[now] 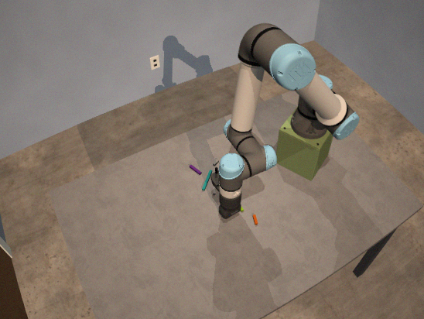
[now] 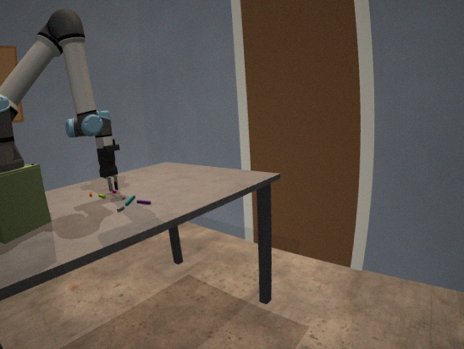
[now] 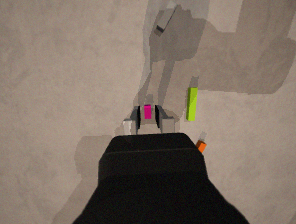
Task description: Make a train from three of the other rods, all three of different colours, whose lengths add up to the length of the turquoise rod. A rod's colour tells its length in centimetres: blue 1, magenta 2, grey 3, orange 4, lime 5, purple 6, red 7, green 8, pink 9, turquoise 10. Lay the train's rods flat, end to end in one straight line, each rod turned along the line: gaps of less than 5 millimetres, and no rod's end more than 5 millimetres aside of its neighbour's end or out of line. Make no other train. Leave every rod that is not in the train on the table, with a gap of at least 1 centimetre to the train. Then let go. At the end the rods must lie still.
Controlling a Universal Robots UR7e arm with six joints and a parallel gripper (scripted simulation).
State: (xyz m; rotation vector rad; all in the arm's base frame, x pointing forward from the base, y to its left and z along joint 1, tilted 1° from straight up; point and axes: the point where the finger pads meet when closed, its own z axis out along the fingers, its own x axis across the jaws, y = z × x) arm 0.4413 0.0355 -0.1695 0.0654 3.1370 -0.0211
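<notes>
Now: hand 2 cm above the magenta rod. Also, from my hand: turquoise rod (18 cm to the right, 4 cm behind, 2 cm below); then orange rod (8 cm to the left, 8 cm behind, 2 cm below); then lime rod (7 cm behind, 2 cm below, 1 cm to the right).
</notes>
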